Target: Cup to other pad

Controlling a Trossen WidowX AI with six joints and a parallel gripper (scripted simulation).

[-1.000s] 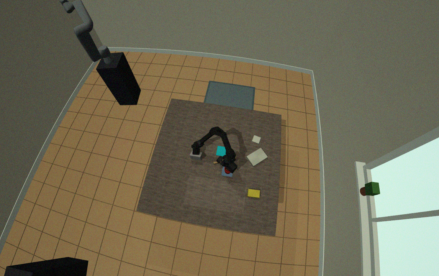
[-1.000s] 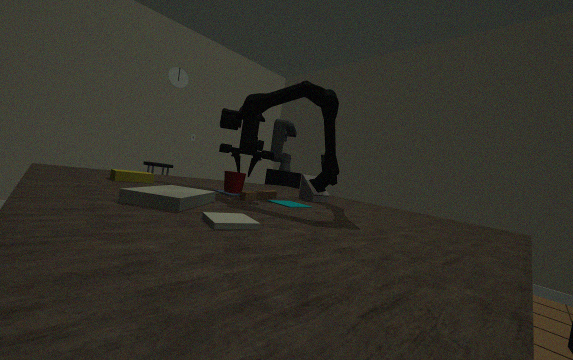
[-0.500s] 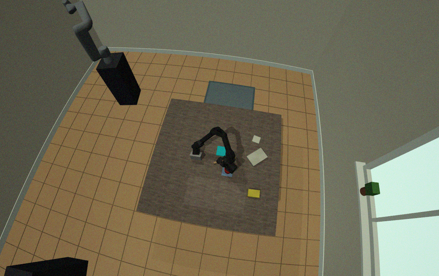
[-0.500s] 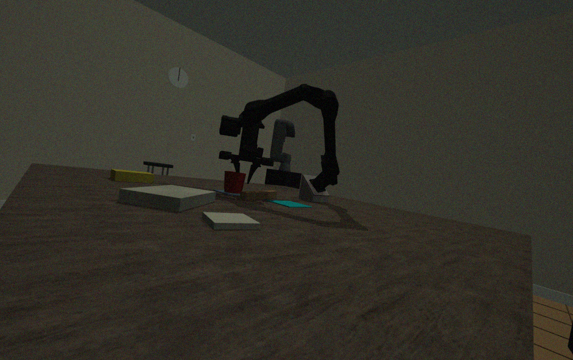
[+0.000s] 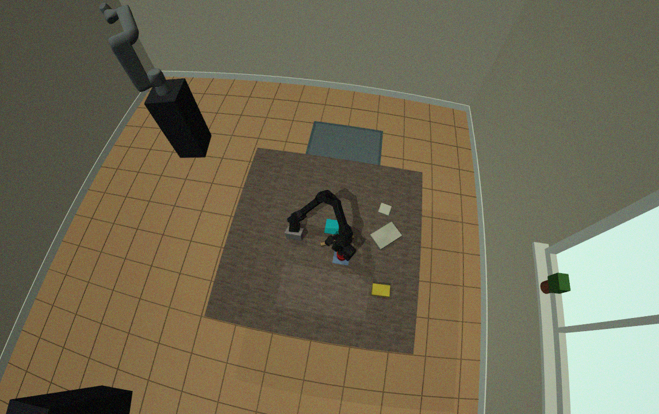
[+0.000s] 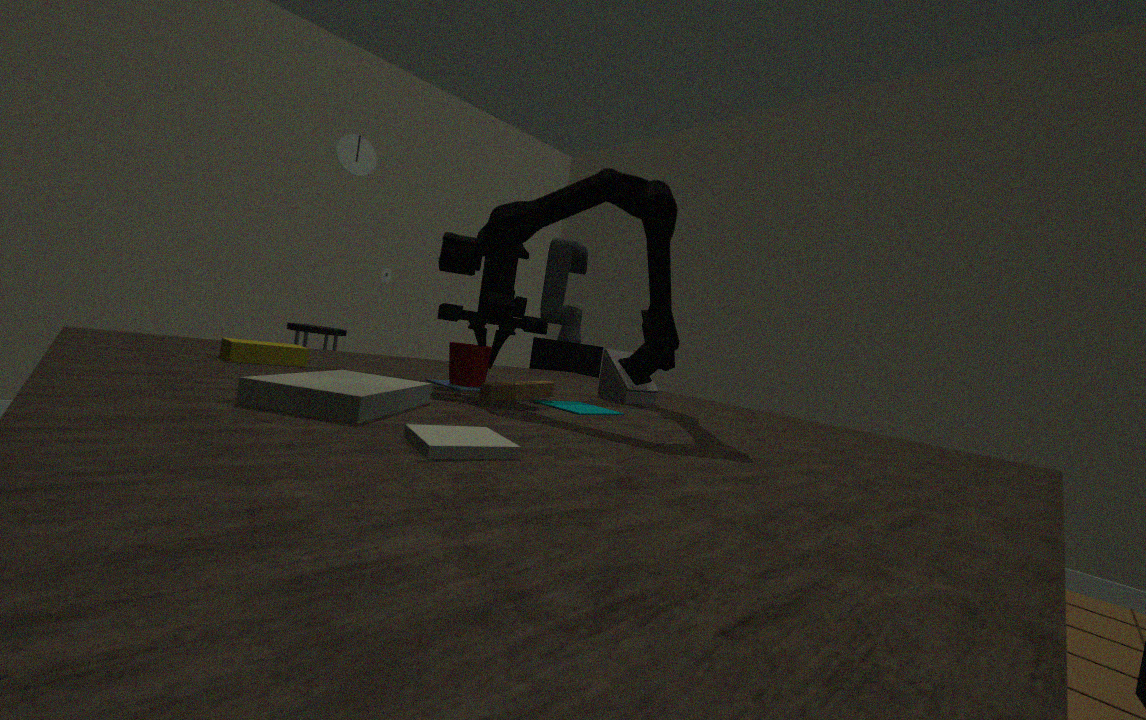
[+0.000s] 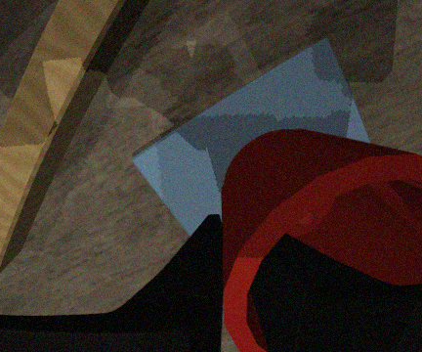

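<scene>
Right now my gripper tip is 50 mm above the grey-blue pad, 20 mm to the left of it and 20 mm short of it. Round my gripper tip: red cup 20 mm to the right, 20 mm ahead; wooden stick 80 mm to the left, 30 mm below, 10 mm behind.
</scene>
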